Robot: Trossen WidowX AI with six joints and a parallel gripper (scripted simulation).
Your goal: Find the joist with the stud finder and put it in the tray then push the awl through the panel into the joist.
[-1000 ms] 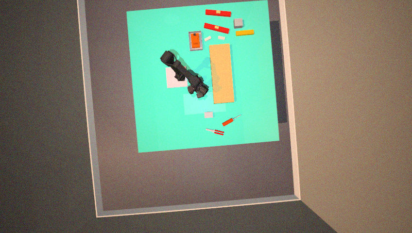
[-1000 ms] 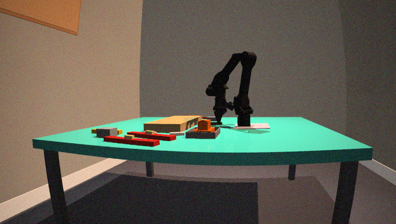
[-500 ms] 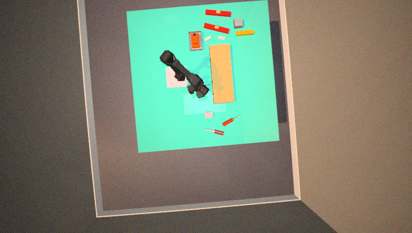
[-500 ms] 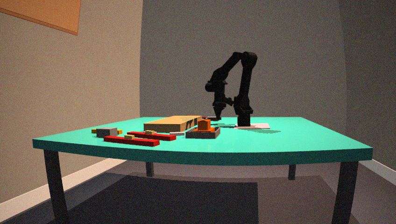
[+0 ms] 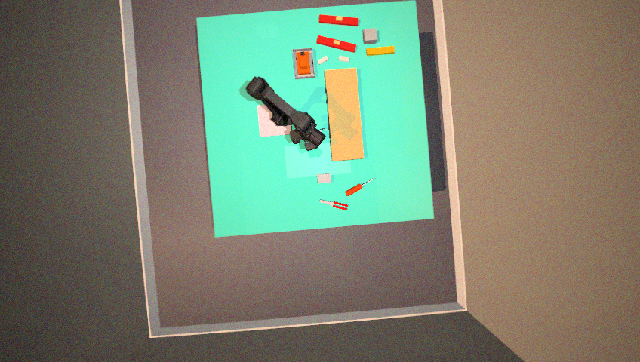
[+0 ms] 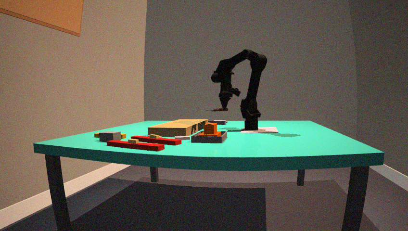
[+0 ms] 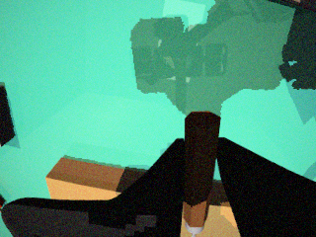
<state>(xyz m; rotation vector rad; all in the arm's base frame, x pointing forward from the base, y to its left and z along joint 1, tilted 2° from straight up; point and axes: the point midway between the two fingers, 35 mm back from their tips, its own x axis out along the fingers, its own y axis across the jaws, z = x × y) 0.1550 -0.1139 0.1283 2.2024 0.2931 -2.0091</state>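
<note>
My gripper tip is 5 cm short of the awl and 1 cm to the right of it. Round my gripper tip: orange stud finder (1 cm behind, 45 cm to the left, 5 cm below); then grey tray (1 cm behind, 43 cm to the left, 9 cm below); then red screwdriver (30 cm ahead, 29 cm to the right, 9 cm below).
</note>
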